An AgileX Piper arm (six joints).
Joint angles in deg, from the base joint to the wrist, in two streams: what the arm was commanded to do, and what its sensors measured. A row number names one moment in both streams.
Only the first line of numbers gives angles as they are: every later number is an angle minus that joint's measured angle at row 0.
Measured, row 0: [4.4, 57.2, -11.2, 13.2, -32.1, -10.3]
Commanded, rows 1 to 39: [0.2, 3.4, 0.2, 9.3, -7.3, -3.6]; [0.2, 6.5, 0.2, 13.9, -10.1, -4.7]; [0.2, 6.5, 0.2, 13.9, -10.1, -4.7]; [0.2, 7.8, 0.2, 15.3, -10.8, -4.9]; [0.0, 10.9, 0.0, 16.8, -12.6, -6.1]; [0.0, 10.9, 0.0, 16.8, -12.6, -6.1]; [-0.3, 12.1, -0.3, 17.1, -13.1, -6.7]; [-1.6, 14.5, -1.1, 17.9, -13.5, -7.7]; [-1.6, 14.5, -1.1, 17.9, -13.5, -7.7]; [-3.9, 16.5, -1.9, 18.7, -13.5, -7.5]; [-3.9, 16.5, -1.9, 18.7, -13.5, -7.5]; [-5.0, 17.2, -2.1, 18.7, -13.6, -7.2]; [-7.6, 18.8, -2.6, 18.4, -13.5, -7.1]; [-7.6, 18.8, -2.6, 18.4, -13.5, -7.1]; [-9.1, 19.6, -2.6, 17.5, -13.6, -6.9]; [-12.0, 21.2, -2.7, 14.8, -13.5, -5.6]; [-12.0, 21.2, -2.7, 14.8, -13.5, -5.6]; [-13.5, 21.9, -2.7, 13.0, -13.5, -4.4]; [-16.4, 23.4, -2.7, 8.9, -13.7, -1.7]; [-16.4, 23.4, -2.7, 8.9, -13.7, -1.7]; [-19.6, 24.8, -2.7, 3.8, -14.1, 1.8]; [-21.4, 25.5, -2.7, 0.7, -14.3, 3.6]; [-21.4, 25.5, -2.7, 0.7, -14.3, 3.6]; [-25.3, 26.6, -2.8, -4.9, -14.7, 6.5]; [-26.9, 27.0, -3.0, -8.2, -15.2, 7.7]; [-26.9, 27.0, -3.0, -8.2, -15.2, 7.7]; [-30.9, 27.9, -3.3, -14.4, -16.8, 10.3]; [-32.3, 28.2, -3.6, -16.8, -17.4, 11.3]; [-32.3, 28.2, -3.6, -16.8, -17.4, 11.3]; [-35.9, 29.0, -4.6, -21.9, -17.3, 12.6]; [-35.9, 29.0, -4.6, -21.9, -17.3, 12.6]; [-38.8, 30.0, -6.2, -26.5, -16.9, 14.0]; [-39.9, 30.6, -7.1, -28.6, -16.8, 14.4]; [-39.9, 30.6, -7.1, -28.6, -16.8, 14.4]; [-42.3, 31.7, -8.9, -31.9, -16.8, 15.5]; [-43.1, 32.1, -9.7, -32.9, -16.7, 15.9]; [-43.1, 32.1, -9.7, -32.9, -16.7, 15.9]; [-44.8, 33.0, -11.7, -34.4, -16.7, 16.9]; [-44.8, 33.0, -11.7, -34.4, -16.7, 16.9]
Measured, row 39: [-42.6, 32.2, -9.3, -31.1, -16.2, 15.3]
